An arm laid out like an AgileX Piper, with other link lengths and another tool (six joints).
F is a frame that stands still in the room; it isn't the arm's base.
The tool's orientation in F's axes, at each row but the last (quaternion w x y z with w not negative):
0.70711, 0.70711, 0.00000, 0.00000
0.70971, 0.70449, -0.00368, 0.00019
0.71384, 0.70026, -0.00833, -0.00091
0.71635, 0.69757, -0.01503, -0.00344
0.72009, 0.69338, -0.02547, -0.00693
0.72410, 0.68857, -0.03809, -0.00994
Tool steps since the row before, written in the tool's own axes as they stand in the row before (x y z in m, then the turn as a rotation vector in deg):
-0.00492, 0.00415, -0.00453, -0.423, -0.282, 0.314
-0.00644, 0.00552, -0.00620, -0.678, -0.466, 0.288
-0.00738, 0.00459, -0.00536, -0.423, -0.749, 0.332
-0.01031, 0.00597, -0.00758, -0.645, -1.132, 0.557
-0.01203, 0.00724, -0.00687, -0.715, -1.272, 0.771
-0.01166, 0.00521, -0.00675, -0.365, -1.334, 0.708
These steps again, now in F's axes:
-0.00492, 0.00453, 0.00415, -0.423, -0.314, -0.282
-0.00644, 0.00627, 0.00544, -0.677, -0.288, -0.468
-0.00736, 0.00554, 0.00441, -0.420, -0.341, -0.747
-0.01020, 0.00800, 0.00559, -0.641, -0.570, -1.128
-0.01188, 0.00768, 0.00665, -0.717, -0.786, -1.261
-0.01136, 0.00777, 0.00439, -0.362, -0.750, -1.312

